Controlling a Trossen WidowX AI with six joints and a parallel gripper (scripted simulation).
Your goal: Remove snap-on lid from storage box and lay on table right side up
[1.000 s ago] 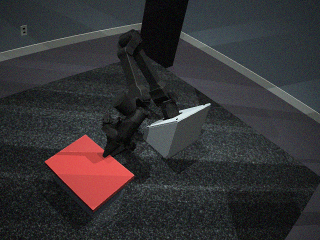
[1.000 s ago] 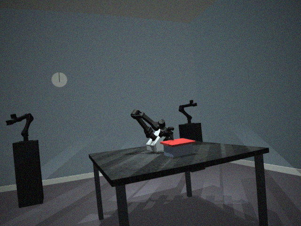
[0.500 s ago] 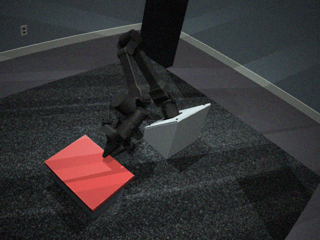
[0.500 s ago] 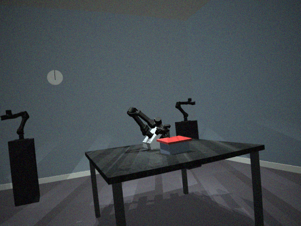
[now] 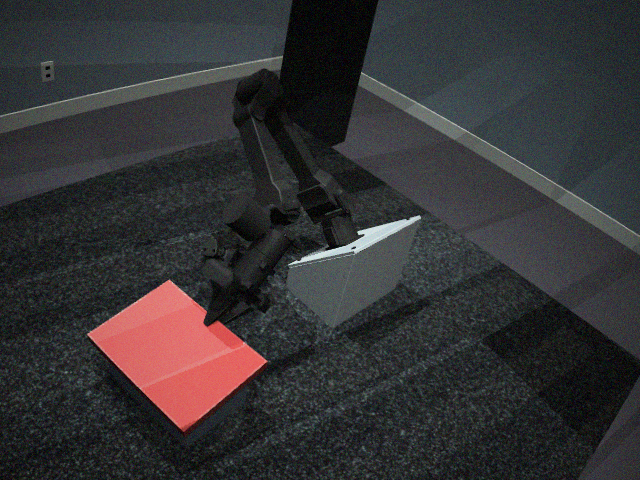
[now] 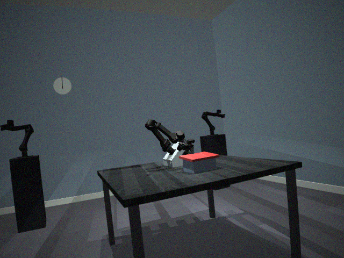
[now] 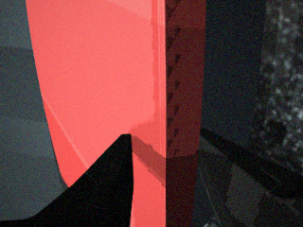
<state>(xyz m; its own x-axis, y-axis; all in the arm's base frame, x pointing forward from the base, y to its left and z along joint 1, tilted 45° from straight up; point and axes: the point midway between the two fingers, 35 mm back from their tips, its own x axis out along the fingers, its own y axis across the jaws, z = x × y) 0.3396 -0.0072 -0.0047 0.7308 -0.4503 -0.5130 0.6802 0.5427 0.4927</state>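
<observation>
Right now the red lid is 80 mm ahead of my gripper tip. Also, from my gripper tip: storage box: 70 mm ahead, 60 mm below.
</observation>
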